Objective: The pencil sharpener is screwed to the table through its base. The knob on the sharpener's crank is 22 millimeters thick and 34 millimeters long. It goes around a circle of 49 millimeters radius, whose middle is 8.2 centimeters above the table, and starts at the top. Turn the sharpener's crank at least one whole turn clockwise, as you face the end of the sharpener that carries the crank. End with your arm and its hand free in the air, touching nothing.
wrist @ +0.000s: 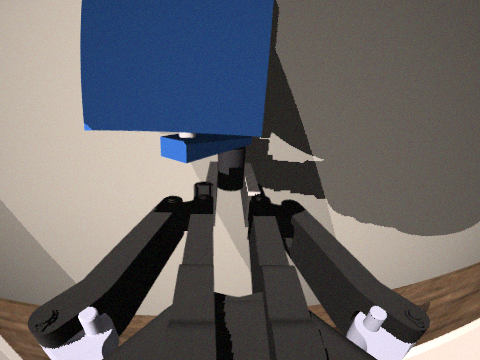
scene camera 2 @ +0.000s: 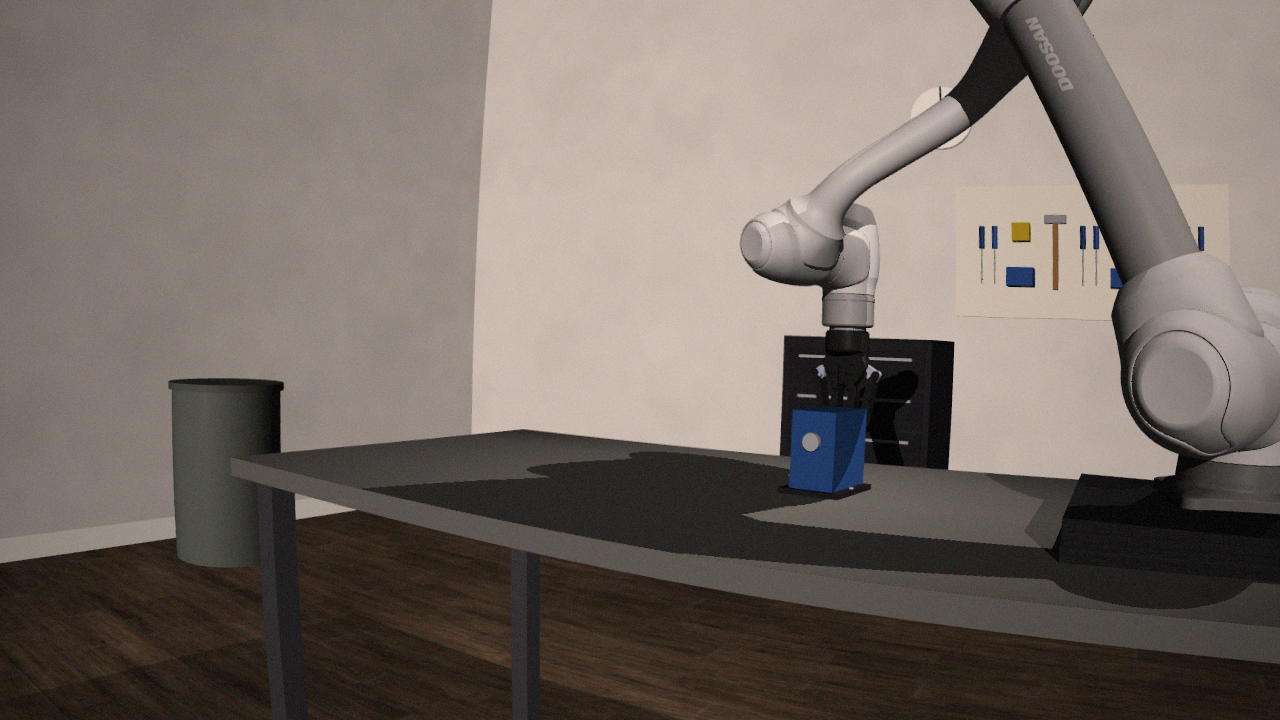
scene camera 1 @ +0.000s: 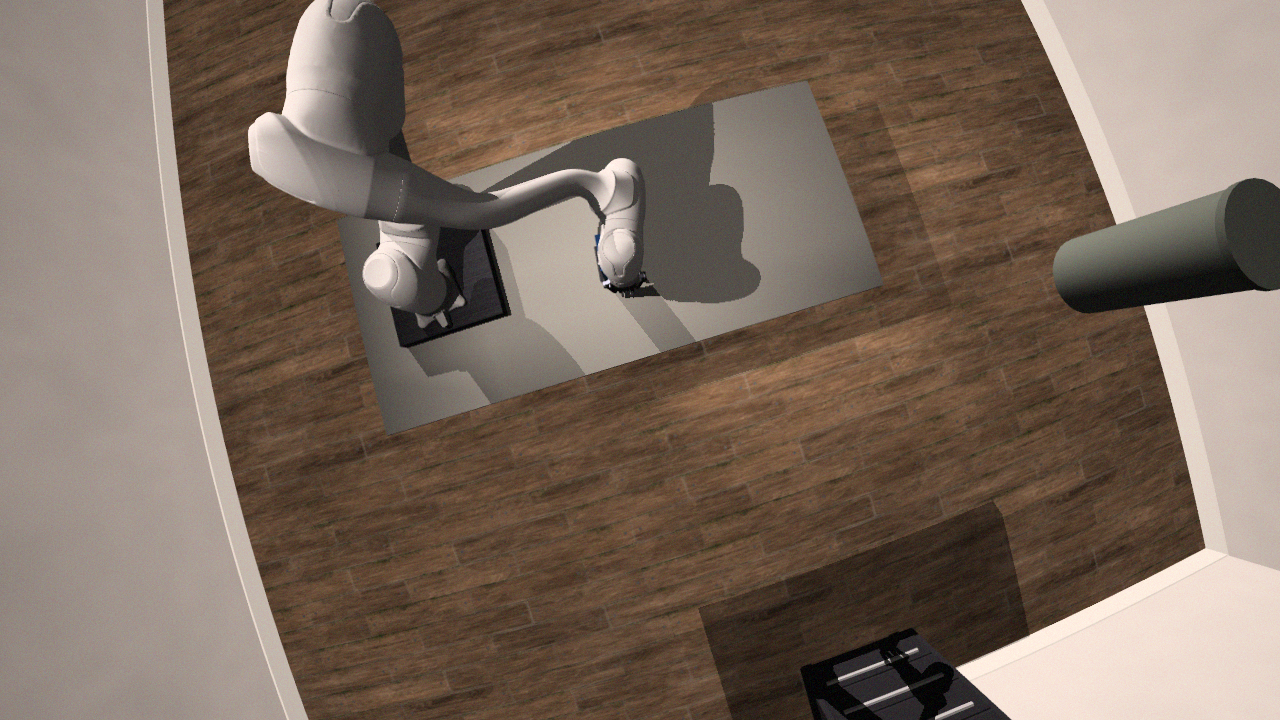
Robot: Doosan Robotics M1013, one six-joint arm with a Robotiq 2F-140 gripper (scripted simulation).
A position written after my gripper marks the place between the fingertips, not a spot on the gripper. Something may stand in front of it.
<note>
I see my gripper (wrist: 229,176) and a blue pencil sharpener (wrist: 207,74).
</note>
